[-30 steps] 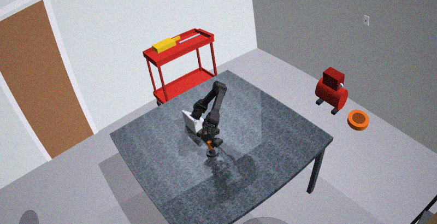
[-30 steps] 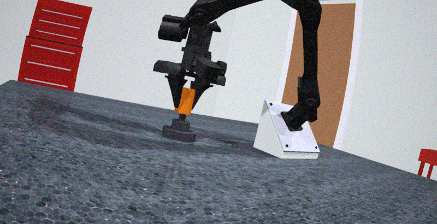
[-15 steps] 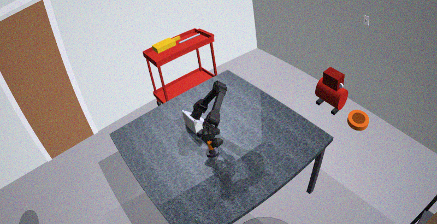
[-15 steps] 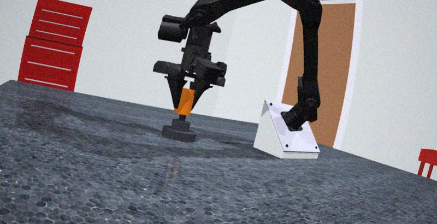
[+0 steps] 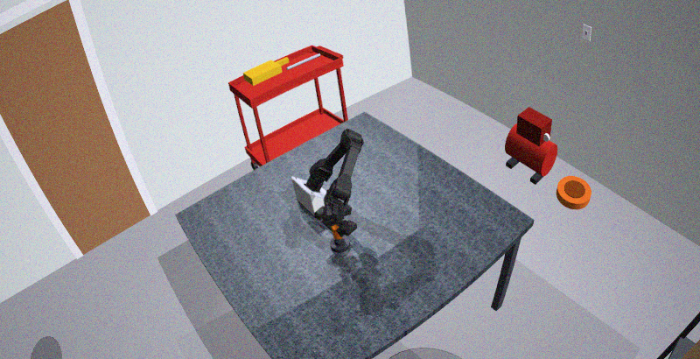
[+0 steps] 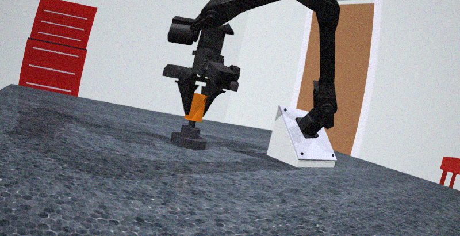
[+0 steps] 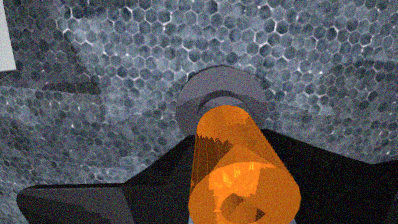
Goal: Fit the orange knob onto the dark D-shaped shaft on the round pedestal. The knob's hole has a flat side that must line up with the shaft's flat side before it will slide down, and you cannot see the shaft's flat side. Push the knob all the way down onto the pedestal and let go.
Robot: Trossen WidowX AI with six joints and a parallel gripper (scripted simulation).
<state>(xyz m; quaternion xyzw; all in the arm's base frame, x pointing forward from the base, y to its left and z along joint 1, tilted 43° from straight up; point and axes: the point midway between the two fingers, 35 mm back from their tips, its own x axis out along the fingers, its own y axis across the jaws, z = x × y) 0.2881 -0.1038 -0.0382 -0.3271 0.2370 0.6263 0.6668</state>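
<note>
The orange knob lies 2 cm above my gripper tip. Also, from my gripper tip: pedestal 4 cm below.
</note>
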